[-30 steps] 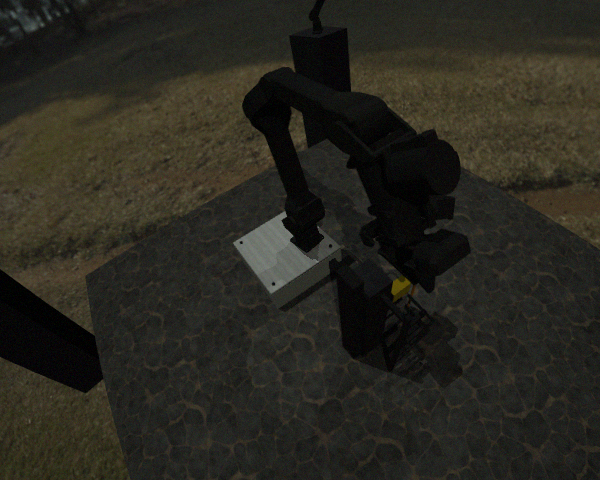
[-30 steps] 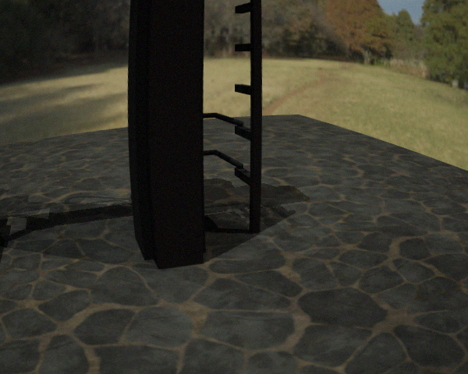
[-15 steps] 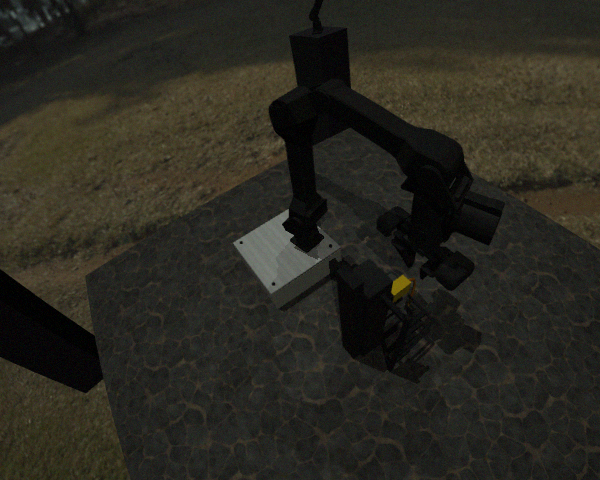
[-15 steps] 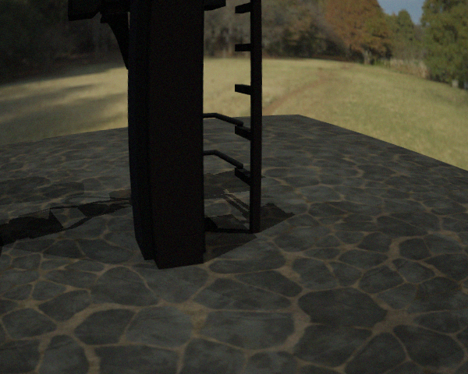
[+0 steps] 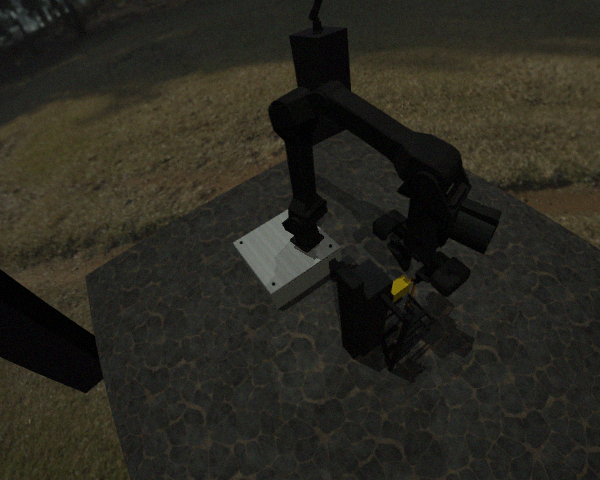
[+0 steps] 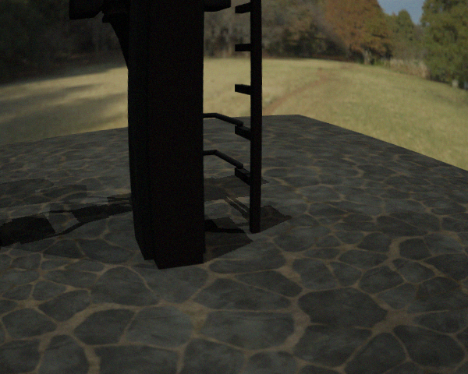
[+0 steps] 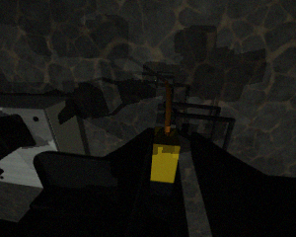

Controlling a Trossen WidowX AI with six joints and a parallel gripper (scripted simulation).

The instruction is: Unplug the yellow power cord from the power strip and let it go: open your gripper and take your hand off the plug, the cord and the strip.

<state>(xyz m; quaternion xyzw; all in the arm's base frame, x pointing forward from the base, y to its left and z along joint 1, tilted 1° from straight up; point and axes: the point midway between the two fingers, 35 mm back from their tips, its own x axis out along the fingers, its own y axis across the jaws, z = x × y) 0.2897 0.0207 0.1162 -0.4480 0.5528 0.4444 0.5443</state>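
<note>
Now: gripper tip 50 mm to the left of the yellow plug, 10 mm past it and 10 mm above it.
</note>
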